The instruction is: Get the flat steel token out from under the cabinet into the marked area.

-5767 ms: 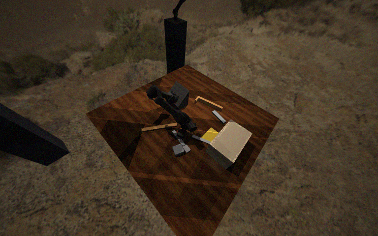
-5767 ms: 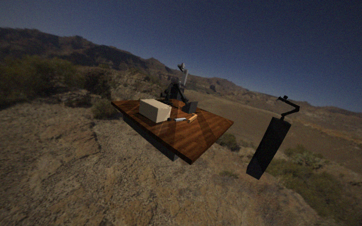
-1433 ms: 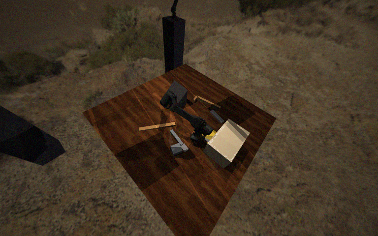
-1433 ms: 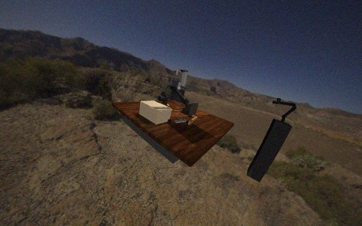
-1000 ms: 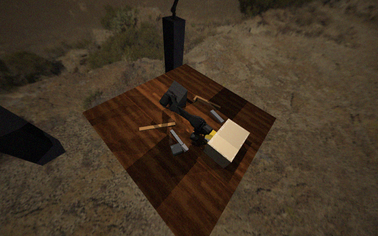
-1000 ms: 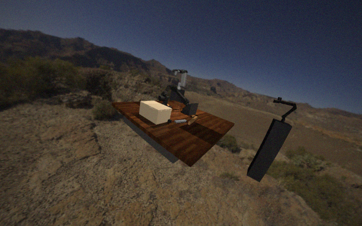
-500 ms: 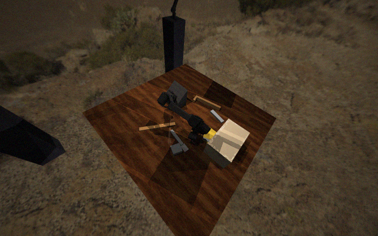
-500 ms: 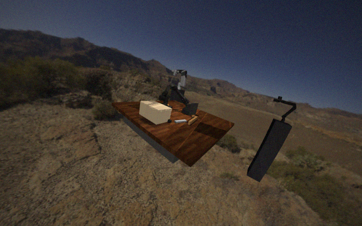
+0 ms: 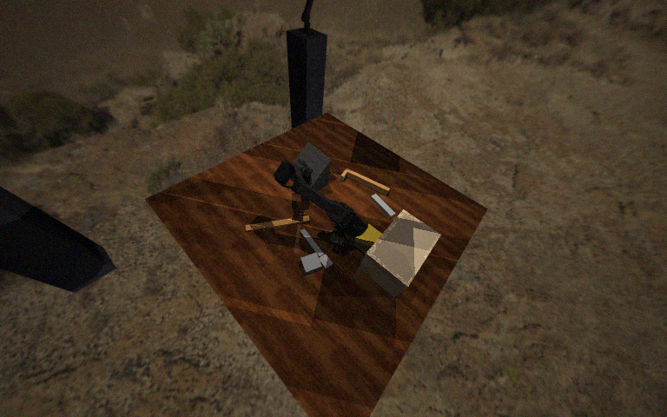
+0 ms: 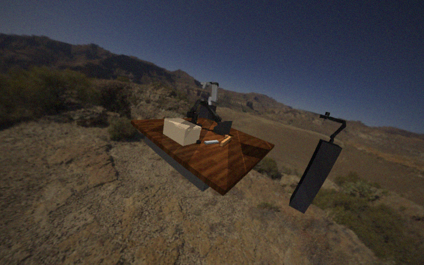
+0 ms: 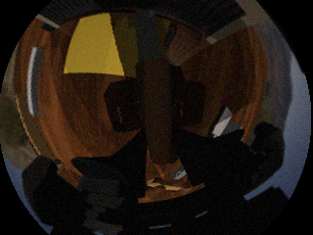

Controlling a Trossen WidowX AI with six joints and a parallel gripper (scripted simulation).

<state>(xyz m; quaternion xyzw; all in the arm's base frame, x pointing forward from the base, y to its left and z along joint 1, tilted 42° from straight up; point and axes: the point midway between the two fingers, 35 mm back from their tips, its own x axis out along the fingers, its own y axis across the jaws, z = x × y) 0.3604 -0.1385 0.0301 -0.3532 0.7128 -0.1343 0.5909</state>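
Right now the grey scraper is 13 cm to the right of my gripper tip and 2 cm behind it. Also, from my gripper tip: steel token 25 cm ahead, 12 cm to the left; wooden stick 26 cm behind, 16 cm to the right; grey block 19 cm to the right, 1 cm above.
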